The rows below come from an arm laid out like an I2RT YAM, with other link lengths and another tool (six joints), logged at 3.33 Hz.
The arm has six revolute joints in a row. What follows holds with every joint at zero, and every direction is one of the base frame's. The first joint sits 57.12 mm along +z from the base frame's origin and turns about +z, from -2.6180 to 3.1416 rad. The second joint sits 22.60 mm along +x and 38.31 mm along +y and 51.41 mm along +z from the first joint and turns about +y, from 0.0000 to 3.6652 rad. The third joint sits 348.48 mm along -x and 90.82 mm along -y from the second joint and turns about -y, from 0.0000 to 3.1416 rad. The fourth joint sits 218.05 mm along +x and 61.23 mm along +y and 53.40 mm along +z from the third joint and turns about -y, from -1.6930 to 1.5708 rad. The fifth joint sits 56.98 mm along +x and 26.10 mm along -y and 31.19 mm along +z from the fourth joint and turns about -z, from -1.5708 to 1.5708 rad. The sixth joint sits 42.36 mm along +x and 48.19 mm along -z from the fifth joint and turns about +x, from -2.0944 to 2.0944 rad. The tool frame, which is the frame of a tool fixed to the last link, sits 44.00 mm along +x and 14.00 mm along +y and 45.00 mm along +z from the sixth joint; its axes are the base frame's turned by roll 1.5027, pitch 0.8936 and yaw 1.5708 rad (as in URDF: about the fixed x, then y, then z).
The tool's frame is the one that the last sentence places.
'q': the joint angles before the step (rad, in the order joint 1, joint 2, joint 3, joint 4, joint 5, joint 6). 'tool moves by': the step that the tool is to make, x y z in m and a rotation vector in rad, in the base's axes. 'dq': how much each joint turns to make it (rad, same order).
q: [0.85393 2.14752 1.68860 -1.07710 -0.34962 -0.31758]
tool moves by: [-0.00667 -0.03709 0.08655 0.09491 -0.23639 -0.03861]
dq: [-0.02595 -0.21859 0.00036 0.00841 0.11329 -0.00421]
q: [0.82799 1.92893 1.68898 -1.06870 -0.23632 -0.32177]
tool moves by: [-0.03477 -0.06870 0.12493 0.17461 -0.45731 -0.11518]
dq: [-0.00229 -0.33761 -0.00002 0.10263 0.24375 -0.00115]
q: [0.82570 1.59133 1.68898 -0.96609 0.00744 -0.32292]
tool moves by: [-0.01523 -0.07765 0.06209 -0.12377 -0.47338 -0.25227]
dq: [-0.01986 -0.20561 -0.00036 0.07438 0.45965 -0.16824]
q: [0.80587 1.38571 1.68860 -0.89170 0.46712 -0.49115]
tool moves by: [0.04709 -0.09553 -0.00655 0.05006 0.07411 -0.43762]
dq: [-0.35822 -0.00381 0.00002 -0.09309 0.01486 0.12854]
